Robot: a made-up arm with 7 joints.
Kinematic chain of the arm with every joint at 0, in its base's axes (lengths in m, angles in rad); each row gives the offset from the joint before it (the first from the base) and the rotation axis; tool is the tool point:
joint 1: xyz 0 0 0.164 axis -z
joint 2: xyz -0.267 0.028 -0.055 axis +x
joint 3: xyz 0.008 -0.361 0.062 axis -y
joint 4: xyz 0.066 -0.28 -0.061 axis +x
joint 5: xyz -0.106 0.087 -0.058 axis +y
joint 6: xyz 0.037 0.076 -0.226 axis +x
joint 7: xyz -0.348 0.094 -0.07 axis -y
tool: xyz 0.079 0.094 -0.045
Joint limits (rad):
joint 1: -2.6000..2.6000
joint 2: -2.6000..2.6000
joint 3: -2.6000..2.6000
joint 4: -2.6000..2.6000
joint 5: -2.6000..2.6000
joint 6: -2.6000..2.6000
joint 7: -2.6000..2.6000
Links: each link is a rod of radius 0.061 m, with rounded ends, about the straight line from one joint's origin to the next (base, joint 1, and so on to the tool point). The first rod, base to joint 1, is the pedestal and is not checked.
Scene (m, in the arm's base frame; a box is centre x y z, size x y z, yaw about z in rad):
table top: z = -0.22
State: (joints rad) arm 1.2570 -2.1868 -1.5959 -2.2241 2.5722 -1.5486 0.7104
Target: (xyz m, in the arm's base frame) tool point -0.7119 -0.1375 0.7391
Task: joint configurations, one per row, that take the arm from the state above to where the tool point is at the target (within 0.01 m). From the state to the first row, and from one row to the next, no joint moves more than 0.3 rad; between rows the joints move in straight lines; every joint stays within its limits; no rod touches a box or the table.
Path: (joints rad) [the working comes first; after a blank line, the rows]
Joints at the target: 0.0848 -1.5868 -0.8751 -2.6000 2.6000 -1.0581 0.9568
Straight joint move there: clear.

1: 0.9639 -2.0368 -1.4157 -2.3181 2.5792 -1.4260 0.7720
2: 0.6709 -1.8868 -1.2355 -2.4120 2.5861 -1.3034 0.8336
3: 0.3778 -1.7368 -1.0553 -2.5060 2.5930 -1.1807 0.8952
4: 0.0848 -1.5868 -0.8751 -2.6000 2.6000 -1.0581 0.9568

